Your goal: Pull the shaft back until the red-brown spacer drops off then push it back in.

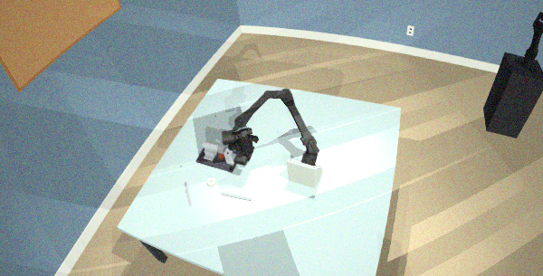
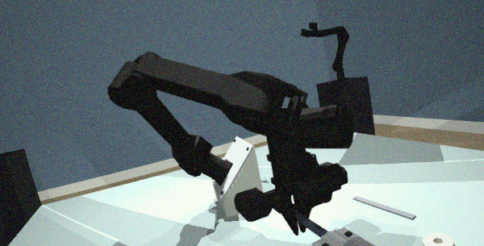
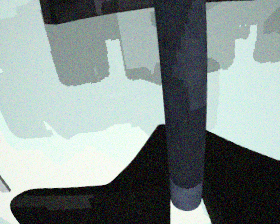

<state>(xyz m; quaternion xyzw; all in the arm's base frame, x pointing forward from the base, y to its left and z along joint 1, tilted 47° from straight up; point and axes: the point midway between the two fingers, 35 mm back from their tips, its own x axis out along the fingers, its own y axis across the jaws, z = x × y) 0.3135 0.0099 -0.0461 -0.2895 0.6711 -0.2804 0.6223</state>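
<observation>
My gripper tip is now 70 mm short of the shaft and 30 mm below it. Round my gripper tip: fixture 190 mm ahead, 10 mm to the left; red-brown spacer 170 mm ahead, 20 mm below, 10 mm to the left; cream washer 180 mm to the left, 140 mm ahead, 40 mm below.
</observation>
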